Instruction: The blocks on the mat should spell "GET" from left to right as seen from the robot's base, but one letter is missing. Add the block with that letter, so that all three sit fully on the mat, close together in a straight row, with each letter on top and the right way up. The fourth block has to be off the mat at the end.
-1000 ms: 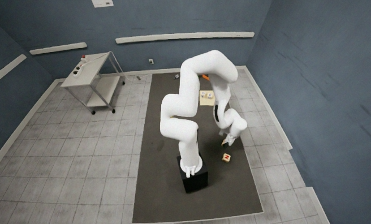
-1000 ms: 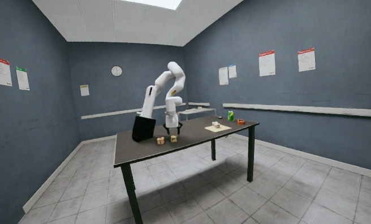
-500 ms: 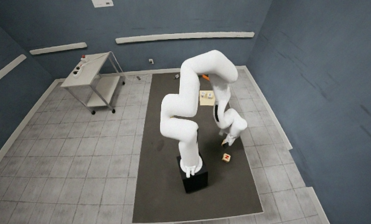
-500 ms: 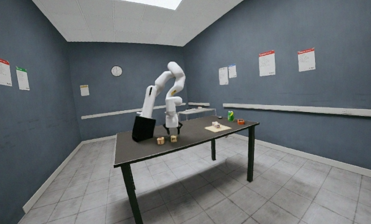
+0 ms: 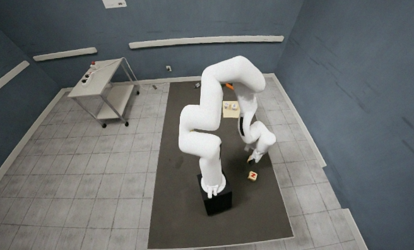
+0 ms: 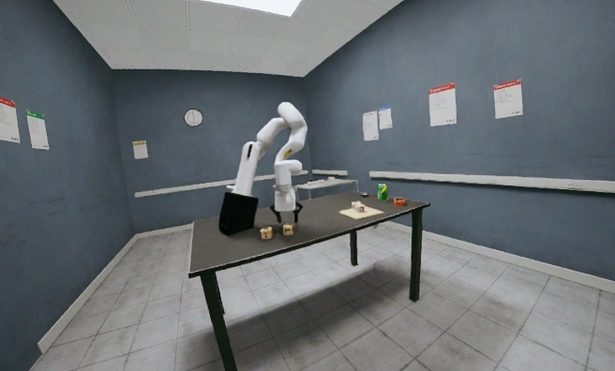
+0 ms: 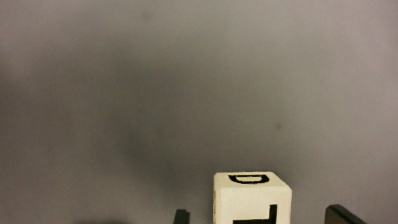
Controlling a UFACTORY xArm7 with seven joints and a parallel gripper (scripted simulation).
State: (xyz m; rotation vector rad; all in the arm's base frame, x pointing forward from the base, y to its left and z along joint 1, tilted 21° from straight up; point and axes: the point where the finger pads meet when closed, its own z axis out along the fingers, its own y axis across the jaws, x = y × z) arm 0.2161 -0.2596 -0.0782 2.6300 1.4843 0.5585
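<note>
Right now my hand is 50 mm above the T block. Also, from my hand: N block (110 mm behind, 10 mm to the left, 50 mm below); beige mat (490 mm ahead, 90 mm to the left, 70 mm below); green can (800 mm ahead, 230 mm to the left, 10 mm below).
</note>
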